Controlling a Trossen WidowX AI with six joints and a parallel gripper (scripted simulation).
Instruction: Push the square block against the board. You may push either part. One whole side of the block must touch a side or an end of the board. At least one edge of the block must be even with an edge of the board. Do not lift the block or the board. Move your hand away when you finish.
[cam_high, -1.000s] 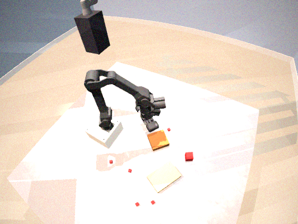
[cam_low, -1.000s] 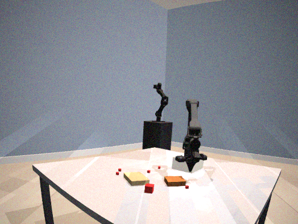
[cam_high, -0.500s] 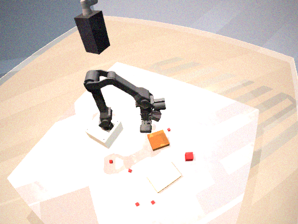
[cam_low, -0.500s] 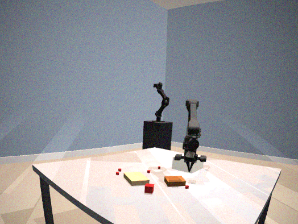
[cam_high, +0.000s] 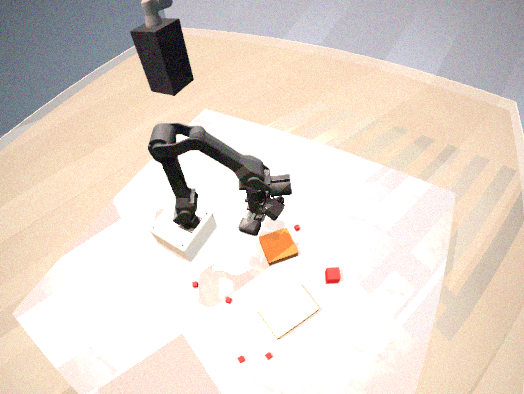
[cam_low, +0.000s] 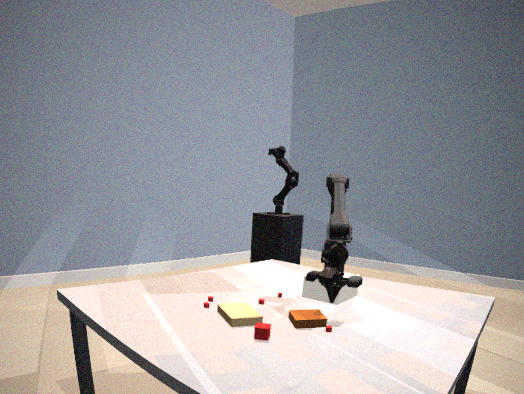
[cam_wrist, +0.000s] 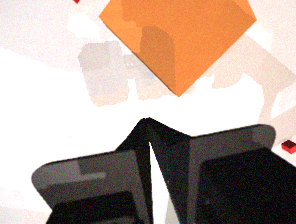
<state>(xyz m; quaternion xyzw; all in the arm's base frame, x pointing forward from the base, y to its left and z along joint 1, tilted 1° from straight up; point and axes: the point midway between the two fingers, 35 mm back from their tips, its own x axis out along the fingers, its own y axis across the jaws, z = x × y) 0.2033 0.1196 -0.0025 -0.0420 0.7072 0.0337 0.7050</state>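
Right now the orange square block is 9 cm ahead of my gripper tip, 4 cm to the right of it and 4 cm below it. Round my gripper tip: pale cream board: 22 cm to the right, 21 cm ahead, 4 cm below; red cube: 29 cm ahead, 7 cm to the right, 4 cm below.
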